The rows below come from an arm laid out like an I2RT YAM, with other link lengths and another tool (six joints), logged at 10 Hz.
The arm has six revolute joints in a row. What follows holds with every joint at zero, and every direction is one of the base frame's.
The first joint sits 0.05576 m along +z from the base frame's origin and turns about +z.
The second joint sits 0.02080 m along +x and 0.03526 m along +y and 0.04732 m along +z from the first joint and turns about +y.
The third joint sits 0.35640 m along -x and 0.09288 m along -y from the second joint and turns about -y.
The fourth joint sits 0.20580 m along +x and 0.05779 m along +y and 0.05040 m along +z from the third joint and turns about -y.
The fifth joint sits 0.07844 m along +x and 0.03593 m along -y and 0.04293 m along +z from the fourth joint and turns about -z.
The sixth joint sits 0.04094 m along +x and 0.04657 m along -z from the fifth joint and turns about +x.
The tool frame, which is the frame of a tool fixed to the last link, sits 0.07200 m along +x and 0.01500 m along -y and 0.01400 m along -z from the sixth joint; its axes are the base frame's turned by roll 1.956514, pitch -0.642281 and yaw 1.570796 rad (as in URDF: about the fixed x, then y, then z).
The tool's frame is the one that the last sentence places.
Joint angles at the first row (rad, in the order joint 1, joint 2, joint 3, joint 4, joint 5, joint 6):
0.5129 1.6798 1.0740 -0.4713 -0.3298 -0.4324
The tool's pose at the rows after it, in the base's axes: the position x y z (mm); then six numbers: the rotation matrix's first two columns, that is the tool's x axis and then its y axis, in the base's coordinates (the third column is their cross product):
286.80, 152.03, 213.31, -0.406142, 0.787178, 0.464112, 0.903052, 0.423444, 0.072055
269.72, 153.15, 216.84, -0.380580, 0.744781, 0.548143, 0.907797, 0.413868, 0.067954
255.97, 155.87, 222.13, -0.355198, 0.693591, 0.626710, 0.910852, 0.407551, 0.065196
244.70, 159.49, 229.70, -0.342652, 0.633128, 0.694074, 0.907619, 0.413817, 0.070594
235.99, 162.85, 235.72, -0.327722, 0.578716, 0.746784, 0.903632, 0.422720, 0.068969
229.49, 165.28, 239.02, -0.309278, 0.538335, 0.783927, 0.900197, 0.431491, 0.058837
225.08, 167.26, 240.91, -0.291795, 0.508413, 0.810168, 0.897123, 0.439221, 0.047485
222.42, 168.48, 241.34, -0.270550, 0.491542, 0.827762, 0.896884, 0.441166, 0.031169
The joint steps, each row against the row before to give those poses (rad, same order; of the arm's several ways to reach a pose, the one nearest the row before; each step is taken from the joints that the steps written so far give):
0.0004 -0.0541 -0.0579 0.0420 -0.0790 0.0568
0.0000 -0.0458 -0.0530 0.0369 -0.0812 0.0599
0.0000 -0.0382 -0.0401 0.0393 -0.0809 0.0622
0.0000 -0.0332 -0.0275 0.0367 -0.0805 0.0504
0.0000 -0.0217 -0.0194 0.0305 -0.0694 0.0446
0.0000 -0.0114 -0.0145 0.0213 -0.0530 0.0358
0.0000 -0.0050 -0.0104 0.0169 -0.0401 0.0283
-0.0004 -0.0004 -0.0068 0.0106 -0.0255 0.0255

